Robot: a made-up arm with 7 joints.
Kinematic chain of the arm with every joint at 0, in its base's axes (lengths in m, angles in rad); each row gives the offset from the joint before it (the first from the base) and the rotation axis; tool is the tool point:
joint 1: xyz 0 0 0.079 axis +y
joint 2: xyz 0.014 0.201 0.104 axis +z
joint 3: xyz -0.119 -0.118 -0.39 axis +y
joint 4: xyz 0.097 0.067 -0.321 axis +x
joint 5: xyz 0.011 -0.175 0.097 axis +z
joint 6: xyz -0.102 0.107 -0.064 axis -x
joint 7: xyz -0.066 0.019 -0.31 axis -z
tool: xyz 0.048 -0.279 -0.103
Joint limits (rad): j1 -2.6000..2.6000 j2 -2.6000..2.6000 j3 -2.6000..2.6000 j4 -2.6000..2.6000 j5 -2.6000..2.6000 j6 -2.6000..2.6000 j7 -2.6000..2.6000
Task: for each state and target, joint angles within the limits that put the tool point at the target. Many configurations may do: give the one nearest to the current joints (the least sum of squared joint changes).
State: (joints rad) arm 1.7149 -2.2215 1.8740 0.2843 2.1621 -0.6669 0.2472
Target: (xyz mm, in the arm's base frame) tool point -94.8 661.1 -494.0
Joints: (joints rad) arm 2.2352 -2.4376 2.1458 0.5360 1.6586 -0.8691 -0.4062
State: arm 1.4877 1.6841 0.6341 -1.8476 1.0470 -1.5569 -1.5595
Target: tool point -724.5 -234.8 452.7
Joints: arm 1.7799 1.3738 0.3254 -1.7487 0.8222 -1.8239 -1.6955
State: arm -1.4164 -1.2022 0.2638 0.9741 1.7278 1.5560 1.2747
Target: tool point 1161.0 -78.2 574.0
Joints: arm -2.0475 -0.9375 0.0716 1.2996 1.4300 1.4682 1.5528
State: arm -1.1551 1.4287 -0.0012 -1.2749 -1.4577 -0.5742 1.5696
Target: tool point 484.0 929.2 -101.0
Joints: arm -1.1166 1.7640 -0.4723 -0.8995 -1.8943 -0.7060 1.8001
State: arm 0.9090 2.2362 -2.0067 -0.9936 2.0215 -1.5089 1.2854
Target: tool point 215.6 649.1 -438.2
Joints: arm 0.9850 2.6000 -1.6214 -1.1414 2.4267 -0.8624 0.9195
